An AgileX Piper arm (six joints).
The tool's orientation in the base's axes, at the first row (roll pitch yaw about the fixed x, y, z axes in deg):
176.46, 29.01, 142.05
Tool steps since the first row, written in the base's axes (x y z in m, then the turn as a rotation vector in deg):
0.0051, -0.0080, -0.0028, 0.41, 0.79, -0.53
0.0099, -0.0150, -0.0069, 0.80, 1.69, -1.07
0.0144, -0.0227, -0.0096, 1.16, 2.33, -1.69
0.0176, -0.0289, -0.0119, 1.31, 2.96, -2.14
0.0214, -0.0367, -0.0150, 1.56, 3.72, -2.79
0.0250, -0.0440, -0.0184, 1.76, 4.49, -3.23
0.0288, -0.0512, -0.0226, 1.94, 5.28, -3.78
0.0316, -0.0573, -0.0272, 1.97, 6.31, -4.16
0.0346, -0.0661, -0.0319, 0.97, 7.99, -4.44
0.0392, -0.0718, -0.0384, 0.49, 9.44, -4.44
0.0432, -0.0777, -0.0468, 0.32, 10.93, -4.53
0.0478, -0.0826, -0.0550, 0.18, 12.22, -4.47
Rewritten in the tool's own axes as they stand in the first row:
-0.0065, -0.0036, 0.0066, 0.40, 0.85, 0.44
-0.0115, -0.0066, 0.0139, 0.88, 1.78, 0.85
-0.0175, -0.0103, 0.0201, 1.27, 2.47, 1.38
-0.0219, -0.0135, 0.0250, 1.73, 3.04, 1.68
-0.0272, -0.0177, 0.0312, 2.28, 3.77, 2.16
-0.0320, -0.0217, 0.0375, 2.77, 4.48, 2.44
-0.0364, -0.0255, 0.0446, 3.33, 5.19, 2.80
-0.0394, -0.0290, 0.0513, 4.05, 6.02, 2.89
-0.0439, -0.0345, 0.0588, 5.78, 6.77, 2.29
-0.0470, -0.0368, 0.0678, 6.89, 7.65, 1.73
-0.0489, -0.0396, 0.0783, 7.85, 8.75, 1.37
-0.0507, -0.0413, 0.0886, 8.62, 9.71, 0.93

